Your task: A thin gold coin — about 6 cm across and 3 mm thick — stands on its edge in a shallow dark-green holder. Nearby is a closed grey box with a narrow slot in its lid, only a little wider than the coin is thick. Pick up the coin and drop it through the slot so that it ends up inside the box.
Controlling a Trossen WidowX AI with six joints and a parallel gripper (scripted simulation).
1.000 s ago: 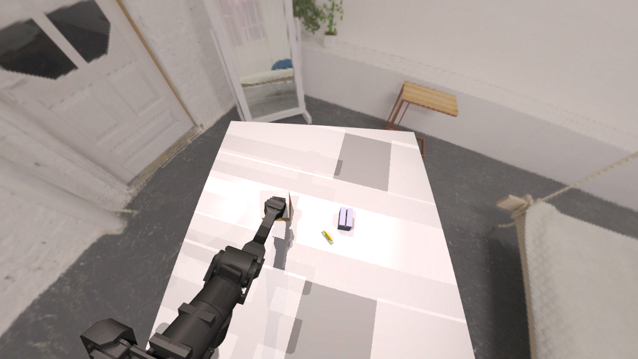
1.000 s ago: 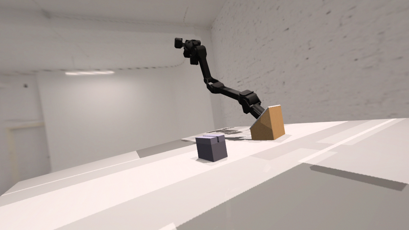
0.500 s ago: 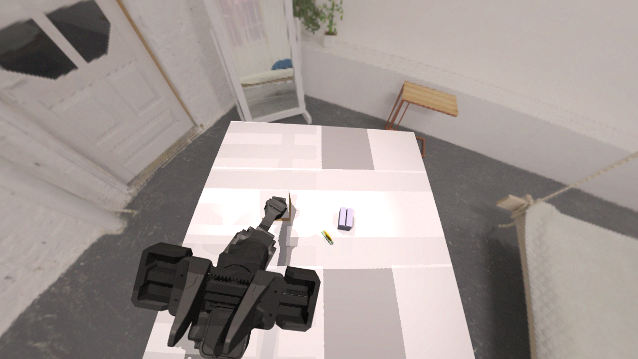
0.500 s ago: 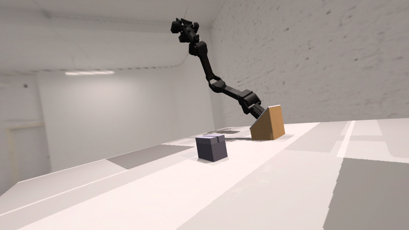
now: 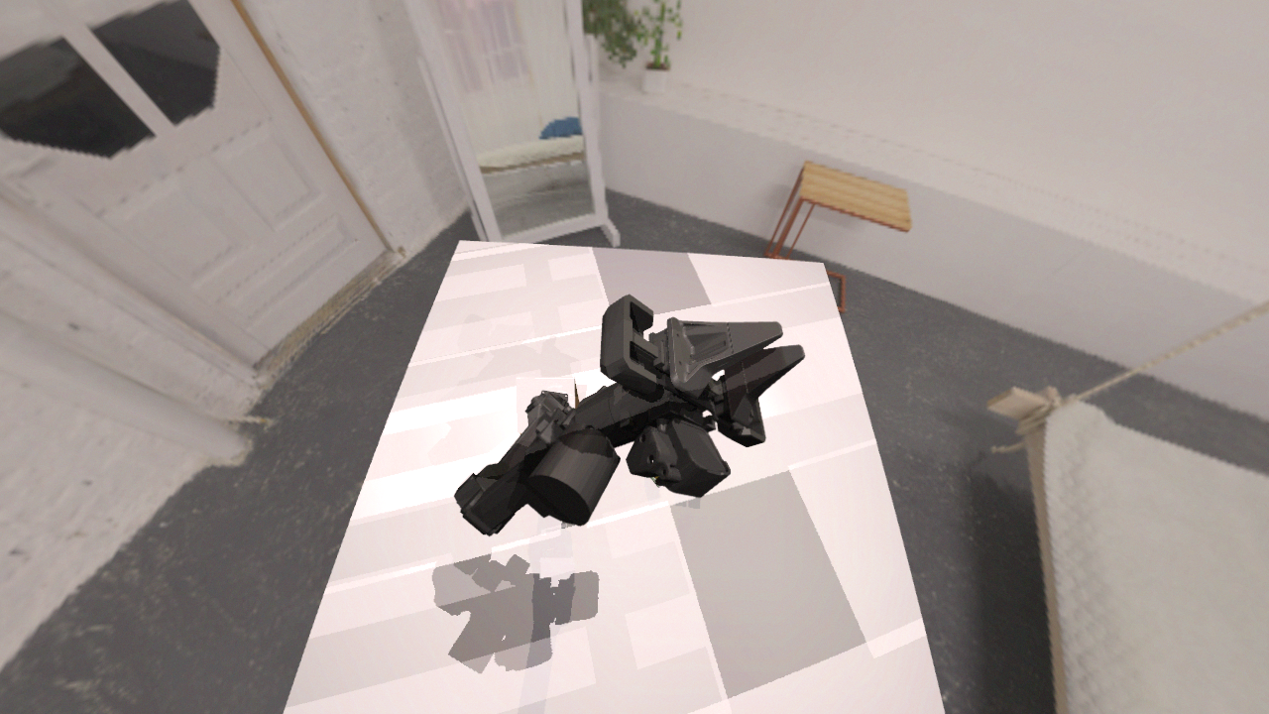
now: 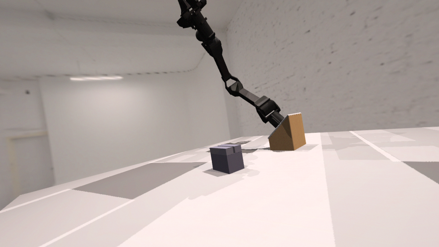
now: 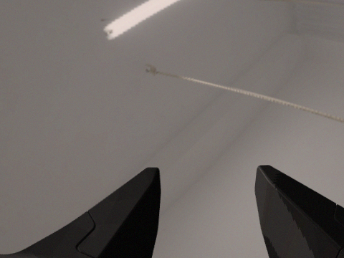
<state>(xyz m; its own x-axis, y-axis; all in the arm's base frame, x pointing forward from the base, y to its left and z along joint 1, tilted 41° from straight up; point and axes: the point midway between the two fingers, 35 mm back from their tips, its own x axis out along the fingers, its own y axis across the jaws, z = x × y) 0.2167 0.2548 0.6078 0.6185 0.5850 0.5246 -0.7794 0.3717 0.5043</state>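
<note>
Now: the coin 70 cm below my gripper tip, 9 cm to the left of it and 5 cm behind it.
</note>
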